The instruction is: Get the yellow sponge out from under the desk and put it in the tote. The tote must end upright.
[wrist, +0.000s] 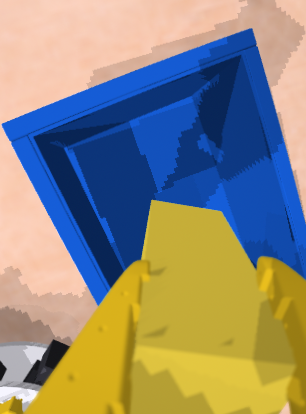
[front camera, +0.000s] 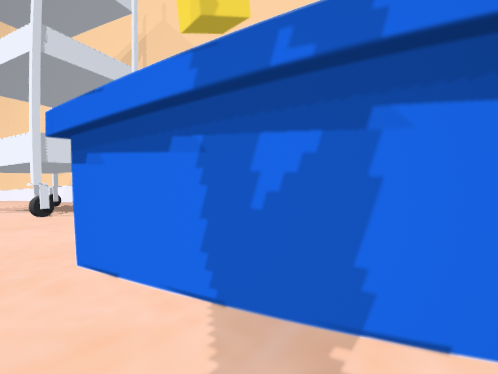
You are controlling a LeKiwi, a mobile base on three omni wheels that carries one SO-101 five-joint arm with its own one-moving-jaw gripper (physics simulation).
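Places are measured from the arm's base along level axes (x ahead, y left, z up), in centimetres.
Pixels of known places: hand, tool point: [wrist: 150, 275].
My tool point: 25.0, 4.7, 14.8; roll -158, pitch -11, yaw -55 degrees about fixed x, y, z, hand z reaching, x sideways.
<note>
Ahead of a thing's pixels: the offset from my tool point to its top centre, as dx, dy, dz. "*": to the spot under its first point.
The yellow sponge {* -1.8, -2.9, -6.4} [front camera: 212, 17] [wrist: 195, 290] is held between the two yellow jaws of my gripper [wrist: 200, 267], which is shut on it. In the front camera view the sponge shows at the top, above the tote's rim line; the jaws do not show there. The blue tote {+0.5, -7.6, -11.7} [front camera: 280, 225] [wrist: 55, 117] stands upright on the floor, close in front of the base. In the wrist view the sponge's far end is drawn over the tote's open inside. The part of the tote nearest the base is hidden behind the sponge and jaws.
A grey shelf cart [front camera: 36, 100] on black casters stands behind the tote at the left. A tan wall [front camera: 160, 37] rises behind. Part of the robot's base [wrist: 30, 365] shows at the lower left of the wrist view. The desk does not show.
</note>
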